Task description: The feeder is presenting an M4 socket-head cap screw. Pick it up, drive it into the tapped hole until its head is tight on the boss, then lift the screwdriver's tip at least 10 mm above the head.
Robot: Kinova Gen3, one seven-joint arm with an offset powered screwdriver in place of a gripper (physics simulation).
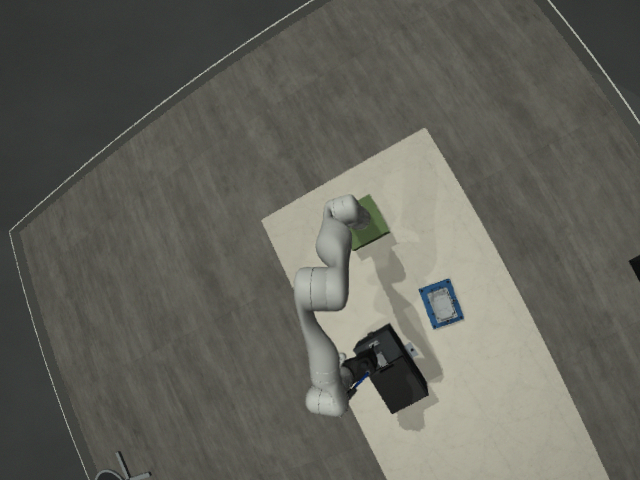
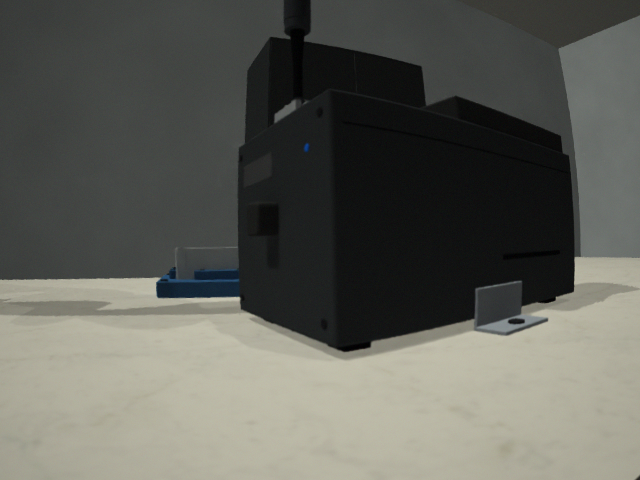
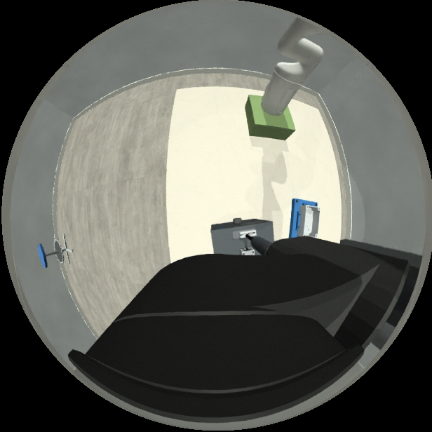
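Note:
The black feeder (image 1: 400,384) (image 2: 439,217) (image 3: 222,241) stands on the table, with a light metal pick-up block (image 2: 285,112) (image 3: 239,234) on top. My screwdriver (image 2: 297,98) (image 3: 247,236) points down, its tip at this block, touching it or very close above it. The screw is too small or hidden at the tip, so I cannot tell whether the bit holds it. The grey housing (image 1: 442,304) (image 2: 206,257) (image 3: 310,220) sits in the blue fixture (image 1: 428,310) (image 2: 196,288) (image 3: 295,212), away from the tip. Its tapped hole and boss cannot be made out.
The arm's base stands on a green block (image 1: 377,223) (image 3: 270,132) at the table's far end. A taller black box section (image 2: 336,67) rises from the feeder beside the bit. A small grey angle bracket (image 1: 410,349) (image 2: 497,304) is at the feeder's foot. A blue-topped stool (image 3: 42,255) stands off the table.

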